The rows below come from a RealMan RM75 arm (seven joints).
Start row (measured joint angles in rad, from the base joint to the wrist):
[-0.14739 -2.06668 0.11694 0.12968 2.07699 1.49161 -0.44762]
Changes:
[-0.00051 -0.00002 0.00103 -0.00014 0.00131 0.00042 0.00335]
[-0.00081 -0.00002 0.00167 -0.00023 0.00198 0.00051 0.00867]
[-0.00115 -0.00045 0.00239 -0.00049 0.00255 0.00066 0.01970]
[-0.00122 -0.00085 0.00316 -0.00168 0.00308 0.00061 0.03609]
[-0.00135 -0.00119 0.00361 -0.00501 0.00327 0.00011 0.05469]
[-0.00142 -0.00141 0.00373 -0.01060 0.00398 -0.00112 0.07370]
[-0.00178 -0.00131 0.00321 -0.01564 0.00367 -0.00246 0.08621]
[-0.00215 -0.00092 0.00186 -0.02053 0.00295 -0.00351 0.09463]
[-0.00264 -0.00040 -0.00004 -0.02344 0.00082 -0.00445 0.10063]
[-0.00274 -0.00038 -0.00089 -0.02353 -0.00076 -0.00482 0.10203]
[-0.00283 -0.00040 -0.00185 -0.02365 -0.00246 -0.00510 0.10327]
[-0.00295 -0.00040 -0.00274 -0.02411 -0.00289 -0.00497 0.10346]
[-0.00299 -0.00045 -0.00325 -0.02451 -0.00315 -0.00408 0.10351]
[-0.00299 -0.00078 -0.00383 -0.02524 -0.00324 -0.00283 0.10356]
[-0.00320 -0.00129 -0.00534 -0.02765 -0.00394 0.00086 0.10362]
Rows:
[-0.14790 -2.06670 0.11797 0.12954 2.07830 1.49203 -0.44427]
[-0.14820 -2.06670 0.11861 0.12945 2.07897 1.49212 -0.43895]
[-0.14854 -2.06713 0.11933 0.12919 2.07954 1.49227 -0.42792]
[-0.14861 -2.06753 0.12010 0.12800 2.08007 1.49222 -0.41153]
[-0.14874 -2.06787 0.12055 0.12467 2.08026 1.49172 -0.39293]
[-0.14881 -2.06809 0.12067 0.11908 2.08097 1.49049 -0.37392]
[-0.14917 -2.06799 0.12015 0.11404 2.08066 1.48915 -0.36141]
[-0.14954 -2.06760 0.11880 0.10915 2.07994 1.48810 -0.35299]
[-0.15003 -2.06708 0.11690 0.10624 2.07781 1.48716 -0.34699]
[-0.15013 -2.06706 0.11605 0.10615 2.07623 1.48679 -0.34559]
[-0.15022 -2.06708 0.11509 0.10603 2.07453 1.48651 -0.34435]
[-0.15034 -2.06708 0.11420 0.10557 2.07410 1.48664 -0.34416]
[-0.15038 -2.06713 0.11369 0.10517 2.07384 1.48753 -0.34411]
[-0.15038 -2.06746 0.11311 0.10444 2.07375 1.48878 -0.34406]
[-0.15059 -2.06797 0.11160 0.10203 2.07305 1.49247 -0.34400]

